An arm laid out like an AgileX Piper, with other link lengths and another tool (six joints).
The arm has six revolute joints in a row. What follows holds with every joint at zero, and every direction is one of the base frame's.
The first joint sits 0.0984 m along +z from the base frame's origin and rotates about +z.
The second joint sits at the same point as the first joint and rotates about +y.
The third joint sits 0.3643 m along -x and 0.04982 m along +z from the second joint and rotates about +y.
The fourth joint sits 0.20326 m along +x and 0.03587 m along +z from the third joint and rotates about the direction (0.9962, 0, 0.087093).
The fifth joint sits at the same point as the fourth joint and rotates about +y.
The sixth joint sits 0.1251 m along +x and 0.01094 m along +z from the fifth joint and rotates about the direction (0.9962, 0, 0.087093).
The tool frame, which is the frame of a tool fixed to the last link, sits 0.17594 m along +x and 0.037 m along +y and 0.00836 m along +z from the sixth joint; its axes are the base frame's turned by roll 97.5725, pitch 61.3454 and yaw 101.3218 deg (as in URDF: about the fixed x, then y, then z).
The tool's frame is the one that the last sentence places.
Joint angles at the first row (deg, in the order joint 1, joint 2, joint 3, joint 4, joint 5, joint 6):
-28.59 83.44 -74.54 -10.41 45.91 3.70
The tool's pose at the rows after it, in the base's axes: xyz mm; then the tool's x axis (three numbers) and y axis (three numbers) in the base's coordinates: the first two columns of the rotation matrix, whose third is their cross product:
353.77, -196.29, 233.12, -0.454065, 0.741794, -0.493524, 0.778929, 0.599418, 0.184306
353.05, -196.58, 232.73, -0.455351, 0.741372, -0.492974, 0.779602, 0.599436, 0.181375
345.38, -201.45, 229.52, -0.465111, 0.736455, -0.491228, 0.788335, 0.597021, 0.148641
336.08, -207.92, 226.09, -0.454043, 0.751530, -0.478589, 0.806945, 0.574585, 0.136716
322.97, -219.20, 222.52, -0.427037, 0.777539, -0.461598, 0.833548, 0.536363, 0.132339
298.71, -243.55, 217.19, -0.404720, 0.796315, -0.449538, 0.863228, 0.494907, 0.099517
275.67, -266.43, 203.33, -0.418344, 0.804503, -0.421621, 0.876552, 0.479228, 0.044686
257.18, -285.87, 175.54, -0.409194, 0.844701, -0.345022, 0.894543, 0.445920, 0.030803
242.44, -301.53, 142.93, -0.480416, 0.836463, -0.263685, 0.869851, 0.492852, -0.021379
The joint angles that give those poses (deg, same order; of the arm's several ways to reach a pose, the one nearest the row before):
-28.59 83.44 -74.54 -10.41 46.04 3.70
-28.59 83.44 -74.54 -10.55 46.17 3.70
-28.59 83.44 -74.54 -12.38 47.29 4.06
-29.69 83.44 -74.54 -12.81 48.46 4.36
-32.25 83.44 -74.54 -12.33 49.55 4.00
-37.41 83.67 -74.54 -11.79 50.40 0.78
-42.41 85.24 -74.54 -11.15 50.94 -4.33
-48.36 88.98 -74.54 -7.71 51.33 -9.63
-52.37 93.88 -75.01 -5.78 51.53 -18.07

